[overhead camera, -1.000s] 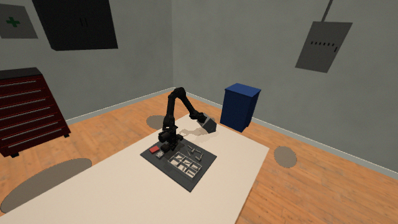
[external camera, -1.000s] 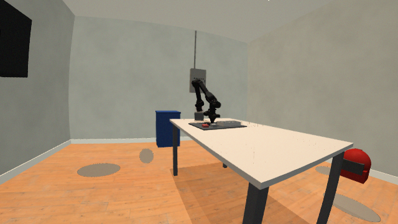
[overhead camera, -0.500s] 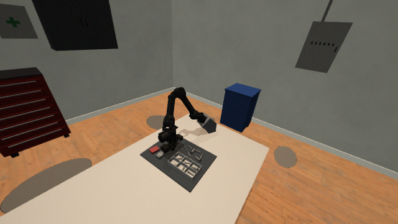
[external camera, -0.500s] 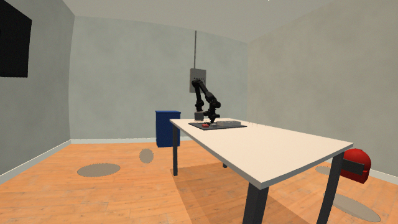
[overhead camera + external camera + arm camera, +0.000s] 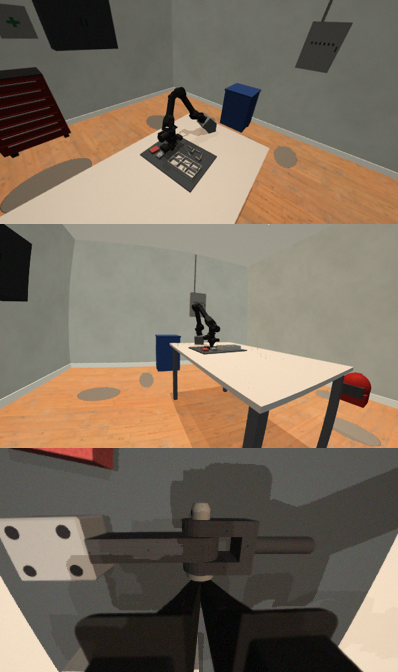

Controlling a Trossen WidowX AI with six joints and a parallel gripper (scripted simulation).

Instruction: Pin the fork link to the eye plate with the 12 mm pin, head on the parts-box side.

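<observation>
The eye plate is 30 mm to the right of my hand, 30 mm below it and 10 mm ahead of it. Round my hand: fork link: 30 mm to the right, 30 mm below, 20 mm behind; dark mat: 70 mm to the left, 40 mm below; grey block: 90 mm ahead, 30 mm to the right, 20 mm below.
</observation>
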